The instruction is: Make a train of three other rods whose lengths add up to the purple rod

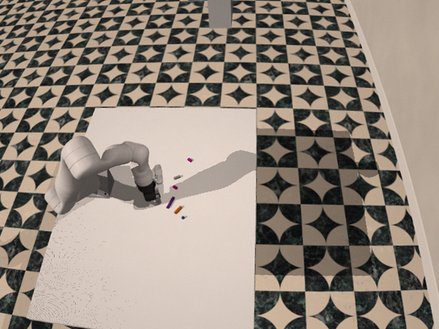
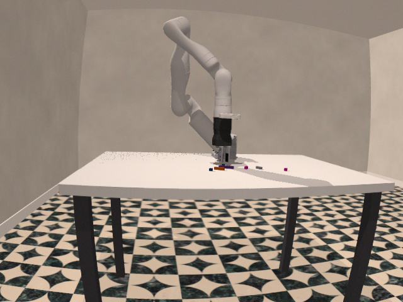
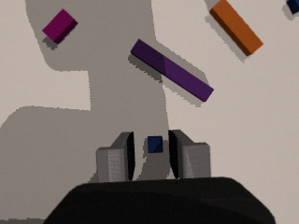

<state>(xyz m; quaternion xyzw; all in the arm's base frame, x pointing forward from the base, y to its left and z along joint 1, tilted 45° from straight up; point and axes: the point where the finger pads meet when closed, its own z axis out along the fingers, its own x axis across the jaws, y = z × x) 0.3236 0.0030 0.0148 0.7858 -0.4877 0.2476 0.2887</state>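
Right now the purple rod is 5 cm ahead of my hand, 1 cm to the left of it and 3 cm below it. Round my hand: grey rod 5 cm ahead, 14 cm to the left, 3 cm below; then orange rod 9 cm ahead, 2 cm to the right, 3 cm below.
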